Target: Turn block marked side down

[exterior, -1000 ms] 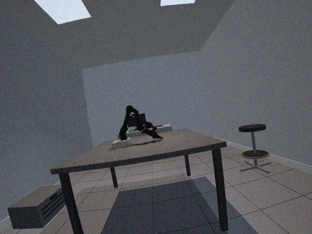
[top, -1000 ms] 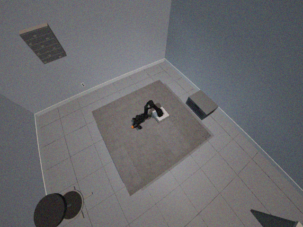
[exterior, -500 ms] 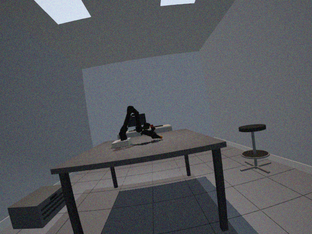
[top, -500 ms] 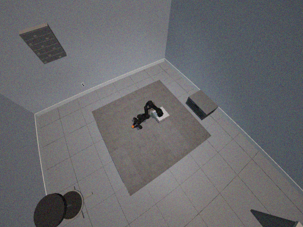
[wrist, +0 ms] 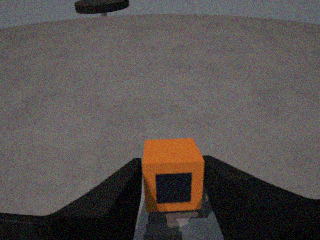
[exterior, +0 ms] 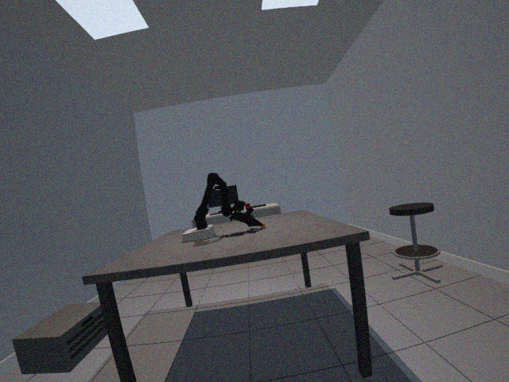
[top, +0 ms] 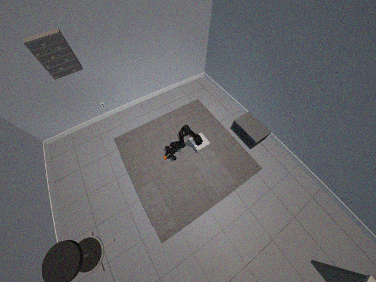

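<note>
The orange block is 2 cm behind my gripper tip and 1 cm below it.
</note>
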